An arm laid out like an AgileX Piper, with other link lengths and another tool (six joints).
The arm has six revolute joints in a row. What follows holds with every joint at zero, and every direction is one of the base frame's. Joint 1 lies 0.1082 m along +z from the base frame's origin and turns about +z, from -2.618 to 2.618 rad. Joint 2 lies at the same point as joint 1 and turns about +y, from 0 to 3.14 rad. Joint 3 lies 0.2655 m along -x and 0.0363 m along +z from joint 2 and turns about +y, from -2.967 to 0 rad. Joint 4 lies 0.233 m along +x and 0.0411 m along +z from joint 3 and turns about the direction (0.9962, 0, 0.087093), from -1.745 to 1.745 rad. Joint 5 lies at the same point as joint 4 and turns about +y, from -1.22 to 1.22 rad. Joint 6 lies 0.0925 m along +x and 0.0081 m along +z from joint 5 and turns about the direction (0.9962, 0, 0.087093), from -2.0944 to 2.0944 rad. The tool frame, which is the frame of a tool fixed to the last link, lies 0.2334 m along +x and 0.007 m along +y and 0.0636 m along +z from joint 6; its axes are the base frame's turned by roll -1.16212, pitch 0.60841 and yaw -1.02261 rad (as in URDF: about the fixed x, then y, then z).
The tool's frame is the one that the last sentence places.
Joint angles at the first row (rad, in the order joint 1, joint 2, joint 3, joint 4, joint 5, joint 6):
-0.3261, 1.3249, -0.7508, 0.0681, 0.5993, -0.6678
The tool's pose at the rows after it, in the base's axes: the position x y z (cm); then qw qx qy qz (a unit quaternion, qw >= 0):
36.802 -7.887 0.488 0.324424 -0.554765 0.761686 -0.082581
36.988 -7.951 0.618 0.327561 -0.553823 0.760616 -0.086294
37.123 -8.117 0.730 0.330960 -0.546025 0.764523 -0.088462
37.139 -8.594 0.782 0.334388 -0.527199 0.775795 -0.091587
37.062 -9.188 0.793 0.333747 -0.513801 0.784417 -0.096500
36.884 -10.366 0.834 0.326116 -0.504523 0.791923 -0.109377
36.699 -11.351 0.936 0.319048 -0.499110 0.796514 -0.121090
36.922 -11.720 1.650 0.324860 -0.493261 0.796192 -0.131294
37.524 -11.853 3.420 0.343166 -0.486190 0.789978 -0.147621
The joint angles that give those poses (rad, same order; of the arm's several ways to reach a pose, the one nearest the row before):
-0.3260, 1.3208, -0.7199, 0.0737, 0.5446, -0.6789
-0.3261, 1.3189, -0.7153, 0.0757, 0.5321, -0.6785
-0.3261, 1.3189, -0.7153, 0.0730, 0.5273, -0.6576
-0.3261, 1.3189, -0.7151, 0.0547, 0.5252, -0.5980
-0.3261, 1.3189, -0.7151, 0.0254, 0.5240, -0.5426
-0.3261, 1.3189, -0.7151, -0.0422, 0.5197, -0.4664
-0.3261, 1.3167, -0.7142, -0.1011, 0.5174, -0.4063
-0.3261, 1.3013, -0.7134, -0.1168, 0.5112, -0.3800
-0.3261, 1.2622, -0.7135, -0.1113, 0.5009, -0.3687

